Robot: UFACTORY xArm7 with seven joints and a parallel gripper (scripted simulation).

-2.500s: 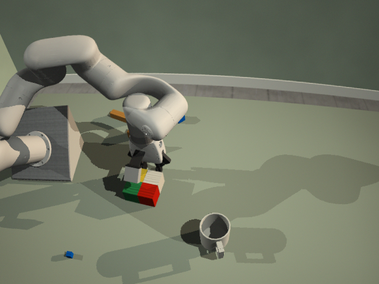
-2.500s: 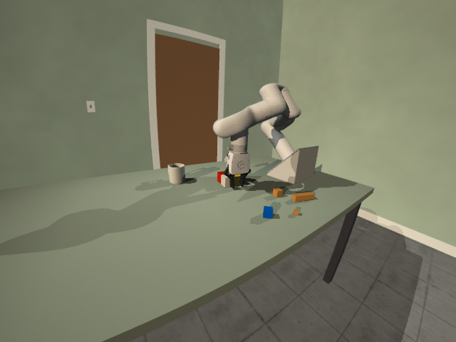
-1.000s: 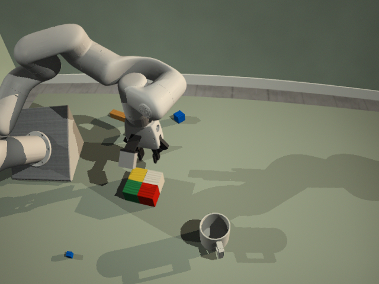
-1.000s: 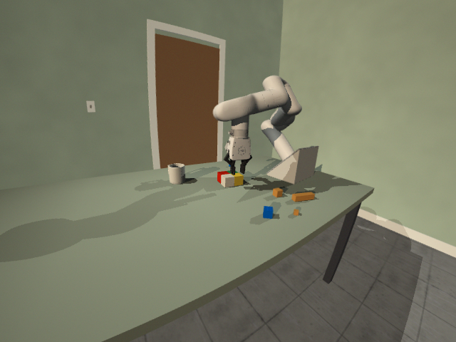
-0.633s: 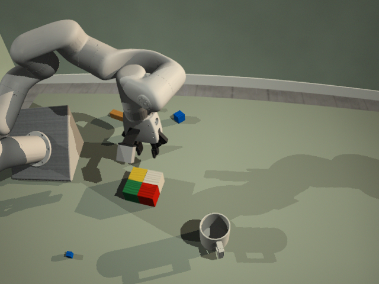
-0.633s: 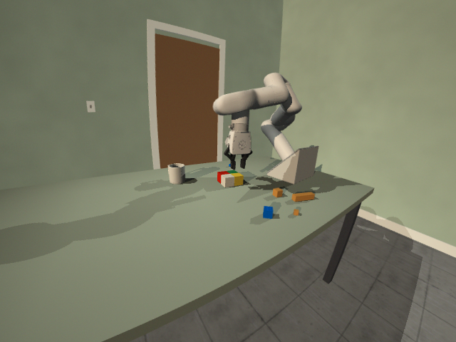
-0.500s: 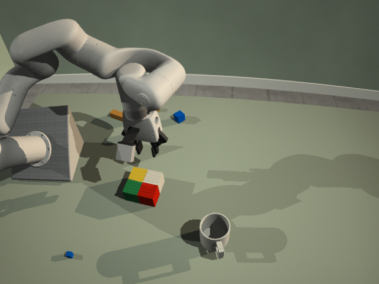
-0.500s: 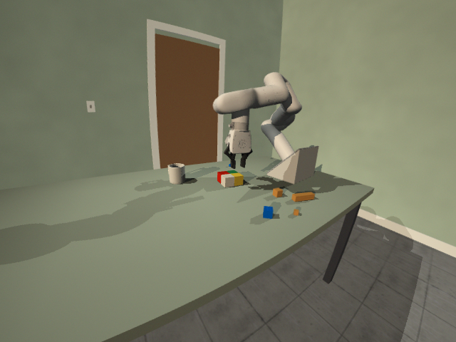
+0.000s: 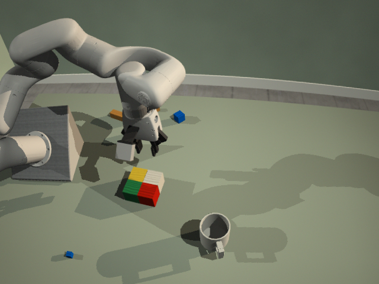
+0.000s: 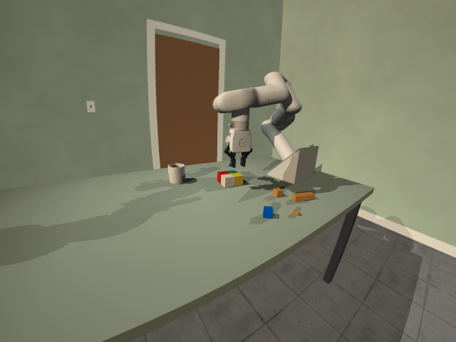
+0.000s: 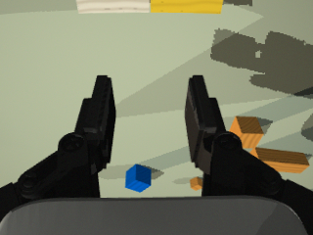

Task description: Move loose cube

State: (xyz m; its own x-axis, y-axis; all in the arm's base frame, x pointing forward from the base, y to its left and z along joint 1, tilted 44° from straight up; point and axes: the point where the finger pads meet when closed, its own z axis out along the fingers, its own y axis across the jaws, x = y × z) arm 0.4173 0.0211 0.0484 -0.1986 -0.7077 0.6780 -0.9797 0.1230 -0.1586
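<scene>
Now: hand 1 cm short of the beige cube, 5 cm to the left of it and 10 cm above it. From my hand the other things lie so: long orange block: 16 cm behind, 26 cm to the left, 11 cm below; then red cube: 10 cm to the right, 10 cm below; then yellow cube: 3 cm behind, 4 cm to the right, 10 cm below.
</scene>
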